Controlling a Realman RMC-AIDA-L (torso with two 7-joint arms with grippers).
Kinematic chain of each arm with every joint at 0, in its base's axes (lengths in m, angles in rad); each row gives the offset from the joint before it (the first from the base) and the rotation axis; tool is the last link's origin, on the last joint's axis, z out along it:
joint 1: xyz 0 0 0.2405 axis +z
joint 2: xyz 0 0 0 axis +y
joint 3: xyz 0 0 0.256 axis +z
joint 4: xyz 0 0 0 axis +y
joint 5: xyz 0 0 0.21 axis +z
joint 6: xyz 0 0 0 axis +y
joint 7: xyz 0 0 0.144 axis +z
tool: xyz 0 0 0
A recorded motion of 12 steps. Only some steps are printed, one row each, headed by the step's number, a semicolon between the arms.
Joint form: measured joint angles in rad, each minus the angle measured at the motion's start. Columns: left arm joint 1, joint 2, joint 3, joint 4, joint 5, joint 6, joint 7; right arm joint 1, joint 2, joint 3, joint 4, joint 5, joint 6, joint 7.
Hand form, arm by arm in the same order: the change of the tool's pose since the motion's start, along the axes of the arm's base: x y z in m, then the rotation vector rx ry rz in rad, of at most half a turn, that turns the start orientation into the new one. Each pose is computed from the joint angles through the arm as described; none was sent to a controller.
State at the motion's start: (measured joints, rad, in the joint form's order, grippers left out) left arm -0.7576 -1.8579 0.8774 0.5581 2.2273 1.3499 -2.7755; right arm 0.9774 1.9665 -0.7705 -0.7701 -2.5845 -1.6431 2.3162
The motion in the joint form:
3: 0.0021 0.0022 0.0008 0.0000 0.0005 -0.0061 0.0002; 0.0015 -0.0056 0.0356 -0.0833 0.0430 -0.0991 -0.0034
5: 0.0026 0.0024 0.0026 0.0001 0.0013 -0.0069 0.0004; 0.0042 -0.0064 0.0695 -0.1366 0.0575 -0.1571 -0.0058
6: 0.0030 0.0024 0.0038 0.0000 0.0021 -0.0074 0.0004; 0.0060 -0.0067 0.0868 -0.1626 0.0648 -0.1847 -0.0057
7: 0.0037 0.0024 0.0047 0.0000 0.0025 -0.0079 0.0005; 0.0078 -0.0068 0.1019 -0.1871 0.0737 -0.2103 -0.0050
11: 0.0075 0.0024 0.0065 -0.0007 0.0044 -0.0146 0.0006; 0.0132 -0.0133 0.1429 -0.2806 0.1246 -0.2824 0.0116
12: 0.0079 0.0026 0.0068 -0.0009 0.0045 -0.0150 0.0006; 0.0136 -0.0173 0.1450 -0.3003 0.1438 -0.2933 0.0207
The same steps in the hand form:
3: -0.0016 0.0004 0.0012 0.0064 0.0049 0.0022; -0.0167 -0.0036 0.0175 -0.0104 0.0583 0.0413
5: -0.0020 0.0003 0.0012 0.0058 0.0074 0.0021; -0.0256 -0.0062 0.0290 -0.0091 0.0893 0.0658
6: -0.0023 0.0001 0.0010 0.0050 0.0091 0.0023; -0.0298 -0.0076 0.0347 -0.0072 0.1044 0.0774
7: -0.0026 -0.0001 0.0009 0.0047 0.0103 0.0027; -0.0340 -0.0091 0.0399 -0.0057 0.1192 0.0892
11: -0.0049 -0.0006 0.0009 0.0084 0.0155 0.0071; -0.0506 -0.0128 0.0610 0.0214 0.1700 0.1377
12: -0.0052 -0.0006 0.0010 0.0086 0.0161 0.0076; -0.0549 -0.0134 0.0658 0.0296 0.1814 0.1489

